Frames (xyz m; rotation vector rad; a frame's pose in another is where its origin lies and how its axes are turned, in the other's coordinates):
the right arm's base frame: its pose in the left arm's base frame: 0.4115 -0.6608 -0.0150 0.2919 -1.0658 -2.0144
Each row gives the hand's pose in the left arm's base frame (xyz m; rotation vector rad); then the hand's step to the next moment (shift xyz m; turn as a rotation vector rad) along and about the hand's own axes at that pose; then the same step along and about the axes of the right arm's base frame.
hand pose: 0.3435 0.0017 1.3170 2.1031 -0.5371 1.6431
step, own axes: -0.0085 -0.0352 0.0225 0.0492 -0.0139 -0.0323
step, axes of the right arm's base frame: -0.0384 0.0017 -0.0184 -0.0068 0.0290 0.0526
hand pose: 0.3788 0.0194 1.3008 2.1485 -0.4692 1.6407
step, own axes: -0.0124 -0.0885 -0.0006 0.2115 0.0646 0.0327
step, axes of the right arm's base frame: -0.0869 -0.0180 0.0108 0.0595 0.2088 0.0534
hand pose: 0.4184 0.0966 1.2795 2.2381 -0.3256 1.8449
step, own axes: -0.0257 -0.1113 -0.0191 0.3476 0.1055 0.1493
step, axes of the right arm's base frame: -0.0963 -0.0472 0.0438 0.0597 0.3880 0.0125
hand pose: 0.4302 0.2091 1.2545 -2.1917 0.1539 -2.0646
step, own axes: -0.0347 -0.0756 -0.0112 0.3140 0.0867 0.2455
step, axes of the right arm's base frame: -0.0546 -0.0489 0.0410 -0.0255 0.4047 -0.0441
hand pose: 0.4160 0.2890 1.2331 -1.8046 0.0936 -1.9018
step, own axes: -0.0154 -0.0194 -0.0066 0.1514 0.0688 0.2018
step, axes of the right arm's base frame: -0.0091 -0.0191 0.0145 -0.0691 0.2429 -0.0680
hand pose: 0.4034 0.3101 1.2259 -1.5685 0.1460 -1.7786
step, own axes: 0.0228 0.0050 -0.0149 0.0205 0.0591 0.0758
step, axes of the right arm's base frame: 0.0256 0.0105 -0.0002 -0.0406 0.0632 -0.0633
